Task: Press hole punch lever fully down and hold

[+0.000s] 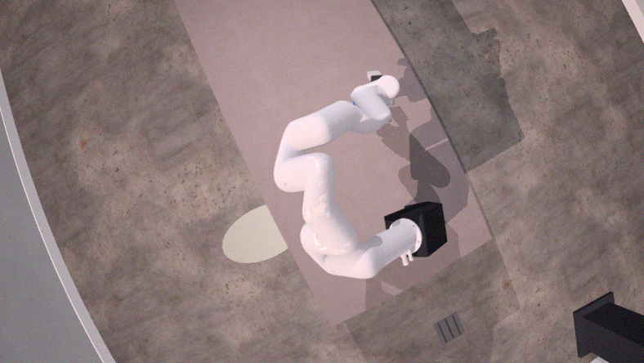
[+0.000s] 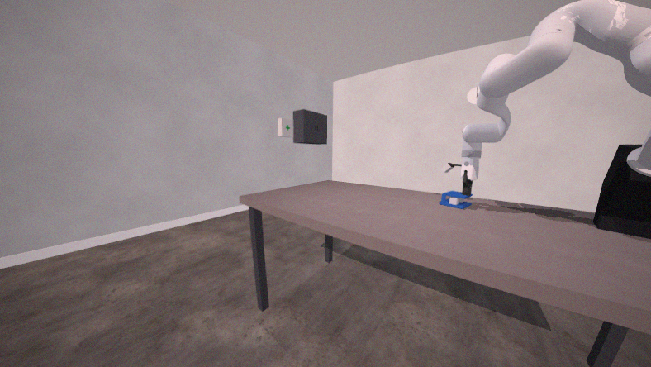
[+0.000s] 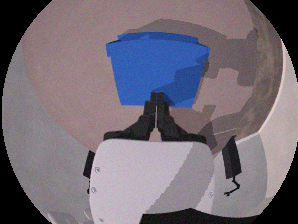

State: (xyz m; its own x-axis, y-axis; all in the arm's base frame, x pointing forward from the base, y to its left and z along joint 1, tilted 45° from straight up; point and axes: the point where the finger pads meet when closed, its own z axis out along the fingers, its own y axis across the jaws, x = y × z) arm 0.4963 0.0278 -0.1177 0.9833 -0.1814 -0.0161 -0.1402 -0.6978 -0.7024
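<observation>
My hand is 5 cm short of the blue hole punch, 4 cm above it and 1 cm to the left of it.
</observation>
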